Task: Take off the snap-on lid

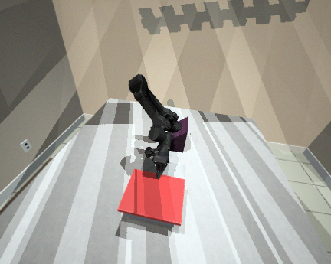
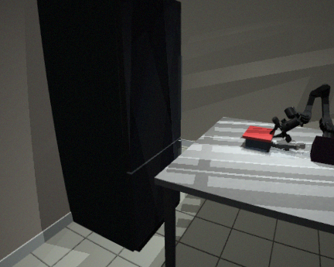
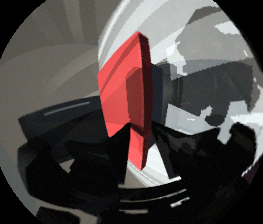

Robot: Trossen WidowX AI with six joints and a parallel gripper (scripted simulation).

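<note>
Right now my gripper tip is 8 cm short of the lid and 1 cm below it. The rest, counted from my gripper tip: storage box: 8 cm ahead, 4 cm below.
</note>
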